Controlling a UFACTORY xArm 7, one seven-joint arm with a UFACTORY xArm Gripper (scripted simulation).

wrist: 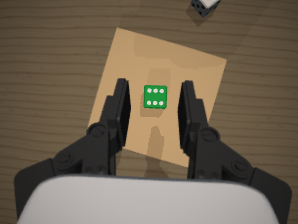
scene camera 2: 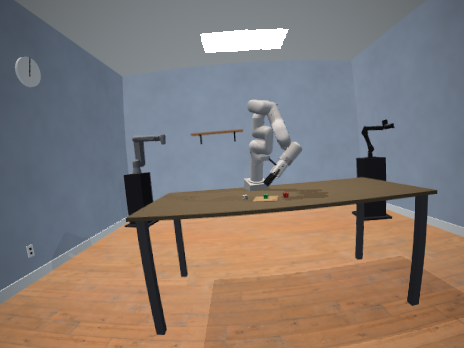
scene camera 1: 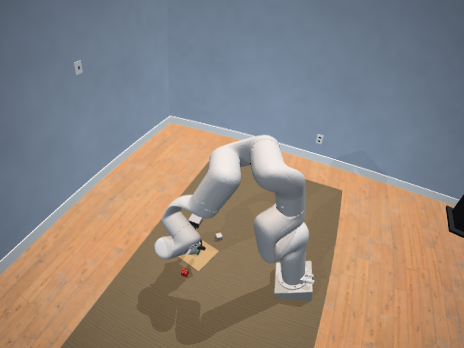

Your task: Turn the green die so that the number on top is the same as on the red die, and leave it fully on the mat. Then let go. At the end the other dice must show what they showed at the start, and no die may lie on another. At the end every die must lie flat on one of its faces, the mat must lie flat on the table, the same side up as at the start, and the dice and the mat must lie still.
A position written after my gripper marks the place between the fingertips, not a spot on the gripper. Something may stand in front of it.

Observation:
I see my gripper (wrist: 154, 94) and a tan mat (wrist: 143, 60).

